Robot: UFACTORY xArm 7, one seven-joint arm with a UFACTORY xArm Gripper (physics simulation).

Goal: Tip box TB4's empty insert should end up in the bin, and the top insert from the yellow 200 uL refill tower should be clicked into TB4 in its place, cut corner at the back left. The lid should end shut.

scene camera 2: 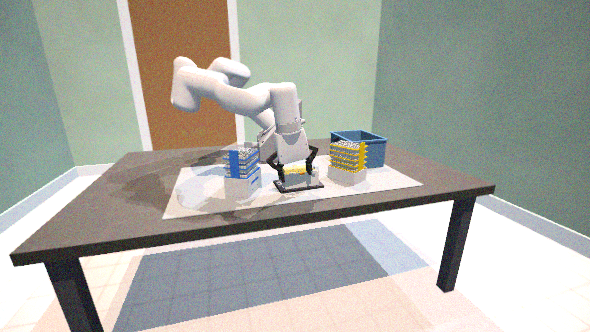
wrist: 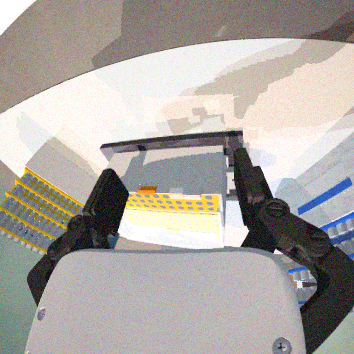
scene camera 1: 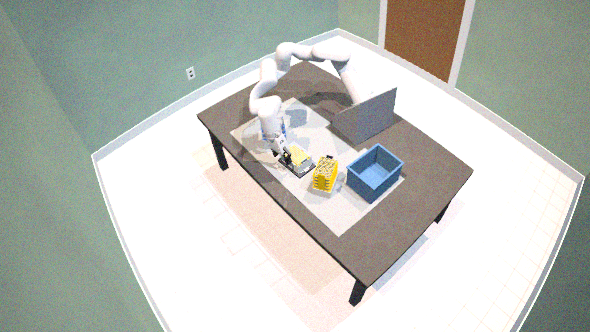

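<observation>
Tip box TB4, a grey box [scene camera 1: 306, 165] [scene camera 2: 298, 179] [wrist: 175, 167], sits on a black base [scene camera 1: 300, 175] [scene camera 2: 299, 189]. A yellow perforated insert [scene camera 1: 298, 155] [wrist: 172, 202] shows in its top, with an orange tab [wrist: 147, 189] at its edge. A pale surface rises behind the insert in the wrist view; whether it is the lid is unclear. My gripper [scene camera 2: 295, 173] [wrist: 173, 173] is open, its fingers at either side of the box with nothing gripped. The yellow refill tower [scene camera 1: 325, 176] [scene camera 2: 347, 156] [wrist: 35, 205] stands beside the box. The blue bin [scene camera 1: 363, 188] [scene camera 2: 377, 154] stands beyond the tower.
A blue-striped refill tower [scene camera 2: 242, 164] [wrist: 342, 231] stands on the other side of the box. A grey upright panel [scene camera 1: 375, 116] stands toward the arm's base. The box, towers and bin stand on a pale mat [scene camera 1: 340, 217] [scene camera 2: 390, 184] on the dark table [scene camera 1: 430, 165] [scene camera 2: 100, 215].
</observation>
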